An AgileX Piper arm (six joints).
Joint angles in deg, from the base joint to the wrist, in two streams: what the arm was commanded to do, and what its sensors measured. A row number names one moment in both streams.
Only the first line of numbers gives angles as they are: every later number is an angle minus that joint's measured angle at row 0.
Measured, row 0:
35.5 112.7 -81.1 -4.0 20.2 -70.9
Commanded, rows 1 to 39:
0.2 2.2 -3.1 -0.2 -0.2 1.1
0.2 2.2 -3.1 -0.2 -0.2 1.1
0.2 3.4 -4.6 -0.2 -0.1 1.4
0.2 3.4 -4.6 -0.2 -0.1 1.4
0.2 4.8 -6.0 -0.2 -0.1 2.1
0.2 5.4 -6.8 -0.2 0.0 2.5
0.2 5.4 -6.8 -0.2 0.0 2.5
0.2 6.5 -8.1 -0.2 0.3 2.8
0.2 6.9 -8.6 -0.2 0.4 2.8
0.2 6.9 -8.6 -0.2 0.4 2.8
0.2 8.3 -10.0 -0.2 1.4 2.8
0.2 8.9 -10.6 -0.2 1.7 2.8
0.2 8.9 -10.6 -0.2 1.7 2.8
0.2 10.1 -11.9 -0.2 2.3 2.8
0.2 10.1 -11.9 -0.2 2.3 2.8
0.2 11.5 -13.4 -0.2 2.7 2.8
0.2 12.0 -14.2 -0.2 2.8 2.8
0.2 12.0 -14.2 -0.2 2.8 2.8
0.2 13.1 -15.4 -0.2 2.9 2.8
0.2 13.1 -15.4 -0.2 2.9 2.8
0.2 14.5 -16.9 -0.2 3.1 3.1
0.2 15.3 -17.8 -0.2 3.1 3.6
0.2 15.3 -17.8 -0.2 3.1 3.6
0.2 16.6 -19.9 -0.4 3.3 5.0
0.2 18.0 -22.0 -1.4 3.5 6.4
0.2 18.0 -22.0 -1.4 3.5 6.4
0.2 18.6 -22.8 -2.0 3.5 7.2
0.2 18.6 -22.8 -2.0 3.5 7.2
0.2 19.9 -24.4 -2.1 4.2 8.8
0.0 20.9 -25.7 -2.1 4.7 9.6
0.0 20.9 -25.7 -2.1 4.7 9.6
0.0 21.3 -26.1 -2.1 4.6 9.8
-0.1 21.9 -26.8 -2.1 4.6 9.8
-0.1 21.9 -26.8 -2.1 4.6 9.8
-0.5 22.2 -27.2 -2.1 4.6 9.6
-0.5 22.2 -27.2 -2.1 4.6 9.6
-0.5 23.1 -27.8 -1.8 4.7 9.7
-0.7 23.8 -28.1 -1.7 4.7 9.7
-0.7 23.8 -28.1 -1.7 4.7 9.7
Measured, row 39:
-0.3 22.8 -27.2 -1.8 4.3 9.0
